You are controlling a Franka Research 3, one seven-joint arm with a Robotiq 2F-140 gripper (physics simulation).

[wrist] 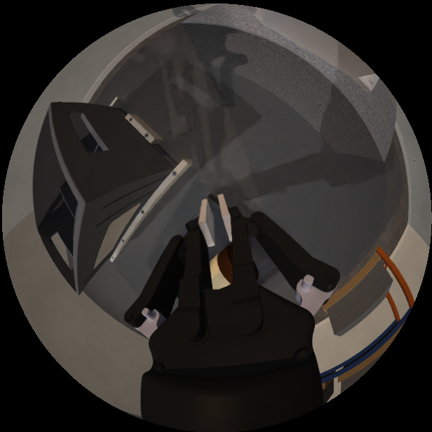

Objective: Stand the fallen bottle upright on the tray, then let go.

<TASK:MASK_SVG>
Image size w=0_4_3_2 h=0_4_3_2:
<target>gripper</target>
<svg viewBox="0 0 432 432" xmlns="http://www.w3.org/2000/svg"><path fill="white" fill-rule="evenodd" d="M223 194L217 194L229 241L232 241L232 283L220 289L212 289L208 247L215 245L214 221L208 199L204 198L201 201L199 217L184 224L187 235L177 234L170 238L140 296L123 316L126 323L149 339L153 363L151 368L142 374L140 410L142 419L154 424L198 432L248 431L288 421L323 405L320 373L312 347L315 325L313 316L320 306L328 302L339 281L339 271L309 255L264 212L256 211L252 212L250 217L243 217L236 205L227 208ZM179 290L178 306L172 313L170 313ZM248 236L255 236L295 290L295 299L299 305L262 285L257 285Z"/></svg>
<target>brown bottle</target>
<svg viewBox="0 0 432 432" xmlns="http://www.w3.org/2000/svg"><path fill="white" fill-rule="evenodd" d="M232 243L209 260L212 289L220 289L232 283Z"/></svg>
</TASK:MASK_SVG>
